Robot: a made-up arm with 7 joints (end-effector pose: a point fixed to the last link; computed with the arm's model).
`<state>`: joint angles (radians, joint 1 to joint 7).
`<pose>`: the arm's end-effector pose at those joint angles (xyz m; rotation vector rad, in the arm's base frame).
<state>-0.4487 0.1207 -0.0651 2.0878 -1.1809 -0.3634 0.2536</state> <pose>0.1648 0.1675 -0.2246 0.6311 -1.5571 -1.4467</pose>
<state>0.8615 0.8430 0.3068 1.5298 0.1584 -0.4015 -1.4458</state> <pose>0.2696 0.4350 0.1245 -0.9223 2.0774 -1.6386</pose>
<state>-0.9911 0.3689 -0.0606 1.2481 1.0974 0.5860 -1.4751</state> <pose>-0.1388 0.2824 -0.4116 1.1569 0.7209 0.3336</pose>
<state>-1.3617 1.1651 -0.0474 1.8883 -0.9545 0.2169 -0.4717</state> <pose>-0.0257 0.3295 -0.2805 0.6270 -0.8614 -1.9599</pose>
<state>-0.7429 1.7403 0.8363 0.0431 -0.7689 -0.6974 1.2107</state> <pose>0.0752 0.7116 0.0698 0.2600 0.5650 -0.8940</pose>
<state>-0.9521 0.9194 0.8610 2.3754 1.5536 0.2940 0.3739</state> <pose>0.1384 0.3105 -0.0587 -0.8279 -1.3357 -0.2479</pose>
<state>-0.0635 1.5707 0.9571 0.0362 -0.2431 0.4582 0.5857</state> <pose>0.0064 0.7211 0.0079 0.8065 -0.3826 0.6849</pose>
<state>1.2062 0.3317 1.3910 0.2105 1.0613 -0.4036 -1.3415</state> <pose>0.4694 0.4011 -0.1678 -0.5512 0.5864 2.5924</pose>
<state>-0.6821 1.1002 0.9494 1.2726 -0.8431 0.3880 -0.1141</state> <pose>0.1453 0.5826 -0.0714 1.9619 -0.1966 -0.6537</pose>
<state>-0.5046 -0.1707 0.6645 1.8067 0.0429 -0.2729 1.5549</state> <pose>0.0789 0.3007 -0.3059 -0.6198 -1.3347 -0.7320</pose>
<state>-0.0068 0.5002 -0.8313 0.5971 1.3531 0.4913 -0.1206</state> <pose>0.1040 0.3064 -0.4998 -0.0281 0.1242 0.3828</pose>
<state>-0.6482 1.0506 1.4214 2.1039 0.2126 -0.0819 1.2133</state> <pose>0.1177 0.3971 0.0952 0.6982 -1.1330 -1.5297</pose>
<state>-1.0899 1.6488 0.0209 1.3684 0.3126 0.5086 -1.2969</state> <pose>0.1562 0.4933 -0.2317 1.9431 -0.6453 -1.0964</pose>
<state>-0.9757 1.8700 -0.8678 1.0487 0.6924 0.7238 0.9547</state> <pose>0.0411 0.6162 -0.1640 0.2106 1.3488 -0.2543</pose>
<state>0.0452 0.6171 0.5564 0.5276 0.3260 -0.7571 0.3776</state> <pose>0.1381 0.5273 -0.3705 0.5920 -1.5484 0.1443</pose>
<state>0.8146 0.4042 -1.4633 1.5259 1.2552 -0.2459 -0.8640</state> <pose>0.2905 0.0201 -0.2322 -0.3192 -1.2620 0.0051</pose>
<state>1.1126 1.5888 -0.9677 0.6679 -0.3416 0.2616 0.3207</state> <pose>0.1658 0.6629 0.0293 1.4200 -0.0891 -0.4358</pose>
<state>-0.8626 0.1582 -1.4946 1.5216 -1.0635 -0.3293 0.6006</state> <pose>-0.2327 -0.0663 -0.2277 -1.7124 -0.9841 -1.8925</pose>
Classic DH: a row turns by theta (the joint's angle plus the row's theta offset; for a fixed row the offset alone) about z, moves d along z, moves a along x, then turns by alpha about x. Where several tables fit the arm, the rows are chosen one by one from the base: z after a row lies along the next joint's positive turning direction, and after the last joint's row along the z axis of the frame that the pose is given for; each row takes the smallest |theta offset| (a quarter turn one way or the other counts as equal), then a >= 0, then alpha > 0; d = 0 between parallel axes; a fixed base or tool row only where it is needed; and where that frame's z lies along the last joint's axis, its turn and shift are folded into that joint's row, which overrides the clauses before.
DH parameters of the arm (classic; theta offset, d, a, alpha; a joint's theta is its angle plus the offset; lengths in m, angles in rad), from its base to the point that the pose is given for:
base (fixed): 0 0 0 1.5708
joint 1: 1.5708 -0.1678 0 1.5708
joint 2: 1.5708 0 0 1.5708
joint 3: 1.5708 -0.27 0 1.5708
joint 4: 0 0 0 -1.5708
joint 5: 0 -0.2835 0 -1.5708
joint 6: -1.5708 0 0 1.5708
joint 7: 1.5708 0 0 1.5708
tool (fixed): -1.5708 0 0 0

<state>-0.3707 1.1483 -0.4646 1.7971 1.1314 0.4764 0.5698</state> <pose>0.1587 0.3053 -0.2736 -0.8504 -0.3035 -0.3782</pose>
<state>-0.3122 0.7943 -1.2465 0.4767 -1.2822 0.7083 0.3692</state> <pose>-0.0999 0.4537 -0.4445 0.7350 1.1506 -2.3313</pose>
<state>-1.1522 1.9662 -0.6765 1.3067 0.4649 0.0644 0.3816</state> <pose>0.0633 0.5513 -0.2054 0.0560 0.7725 -1.3118</pose>
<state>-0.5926 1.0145 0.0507 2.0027 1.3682 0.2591 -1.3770</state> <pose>0.1749 0.3032 -0.2007 0.7549 -0.6779 0.6279</pose>
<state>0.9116 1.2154 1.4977 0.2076 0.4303 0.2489 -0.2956</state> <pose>0.1100 0.7013 -0.0798 0.0065 -1.4763 2.2127</pose>
